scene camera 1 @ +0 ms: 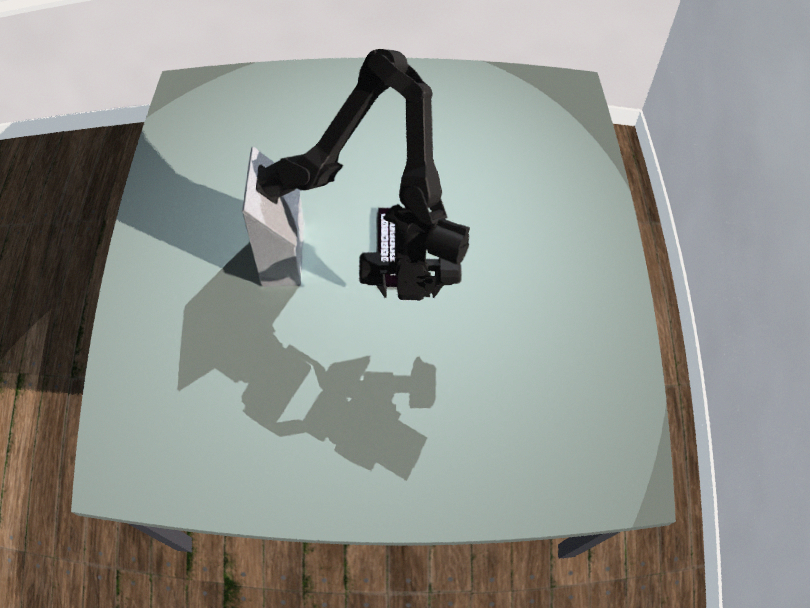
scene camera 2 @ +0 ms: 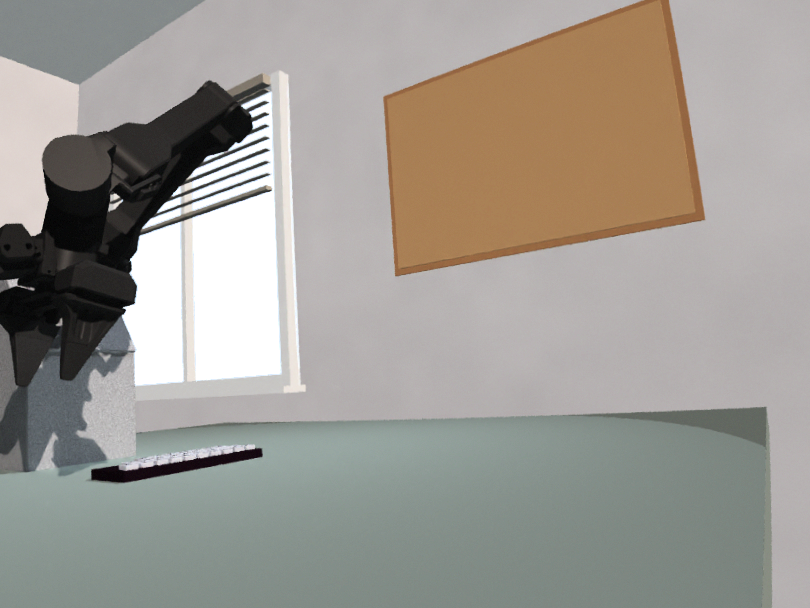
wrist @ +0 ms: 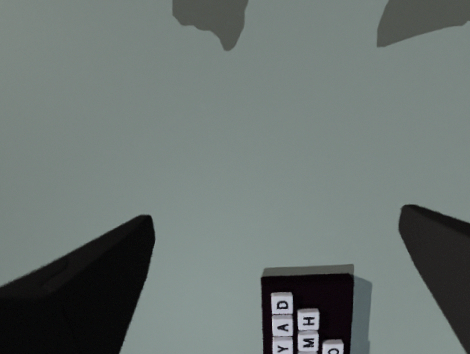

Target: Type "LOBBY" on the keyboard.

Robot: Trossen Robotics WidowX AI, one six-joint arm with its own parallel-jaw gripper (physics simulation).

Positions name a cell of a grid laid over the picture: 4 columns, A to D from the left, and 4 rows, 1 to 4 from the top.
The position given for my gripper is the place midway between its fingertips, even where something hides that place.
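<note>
Scene camera 2: my gripper (scene camera 2: A3) visible. Scene camera 1: my gripper (scene camera 1: C2) visible. Wrist view: my gripper (wrist: C3) visible.
</note>
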